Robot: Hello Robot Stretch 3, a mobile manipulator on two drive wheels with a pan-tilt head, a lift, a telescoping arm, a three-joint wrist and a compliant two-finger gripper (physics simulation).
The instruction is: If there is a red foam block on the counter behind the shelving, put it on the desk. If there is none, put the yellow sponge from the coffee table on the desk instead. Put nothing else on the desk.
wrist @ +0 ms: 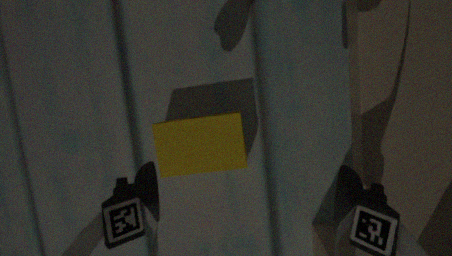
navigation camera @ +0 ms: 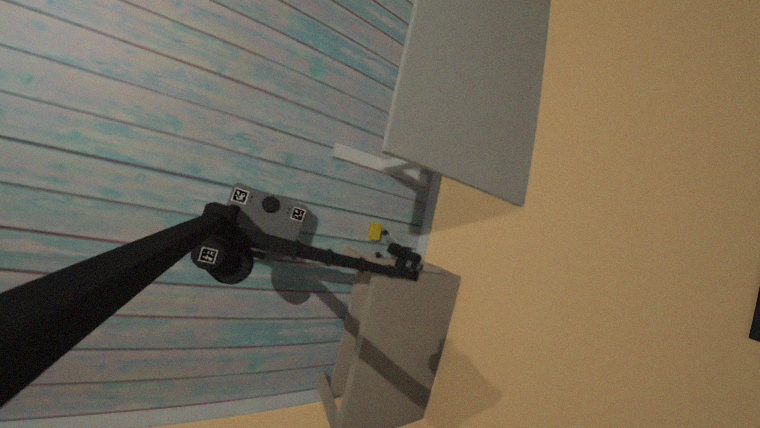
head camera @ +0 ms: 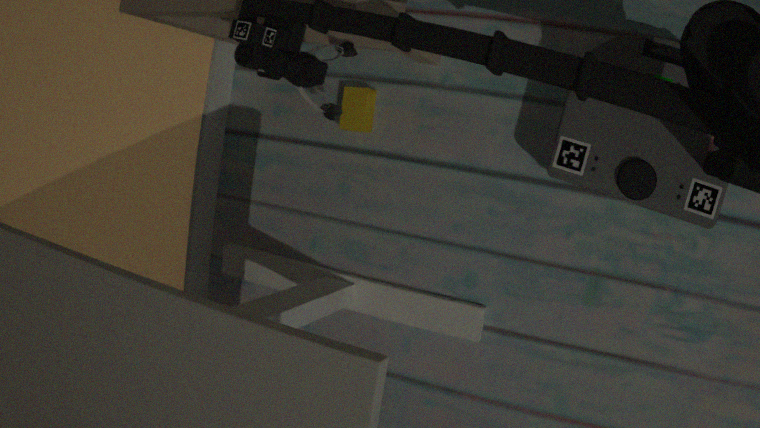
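Pixels of known places: gripper, fingertip midpoint: (wrist: pixel 244 183) (navigation camera: pixel 379 242) (head camera: pixel 344 82); robot's base at its link origin: (navigation camera: pixel 270 203) (head camera: pixel 634 177).
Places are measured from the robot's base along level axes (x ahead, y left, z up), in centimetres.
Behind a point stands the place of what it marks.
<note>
A yellow block (head camera: pixel 357 109) @(x 2.9, y -62.7, z 4.5 cm) (navigation camera: pixel 374 231) @(x 3.0, y -62.2, z 4.5 cm) (wrist: pixel 200 145) @(x 2.8, y -63.7, z 4.5 cm), like the sponge, lies on the plank floor beside the wall, between two pieces of furniture. My gripper (head camera: pixel 339 79) @(x -2.2, y -62.8, z 14.1 cm) (navigation camera: pixel 381 244) @(x -2.2, y -62.8, z 14.1 cm) (wrist: pixel 244 183) @(x -2.2, y -62.8, z 14.1 cm) is open and empty, its fingers spread wide above the floor. In the wrist view the block is ahead of the fingertips, nearer the left finger. No red foam block shows. A grey-topped table (head camera: pixel 159 340) @(x 36.9, y -50.2, z 72.0 cm) (navigation camera: pixel 473 90) @(x 62.7, y -45.7, z 72.0 cm) stands on one side of the block; I cannot tell whether it is the desk.
A beige-grey box-like piece of furniture (navigation camera: pixel 404 319) @(x -32.7, y -71.2, z 45.0 cm) stands against the wall on the other side, with my wrist by its end. A pale table foot (head camera: pixel 414 308) (navigation camera: pixel 356 154) sticks out along the floor. My base (head camera: pixel 600 127) @(x -6.7, y -9.2, z 16.0 cm) (navigation camera: pixel 265 212) @(x -3.8, y 1.0, z 15.9 cm) stands out from the wall.
</note>
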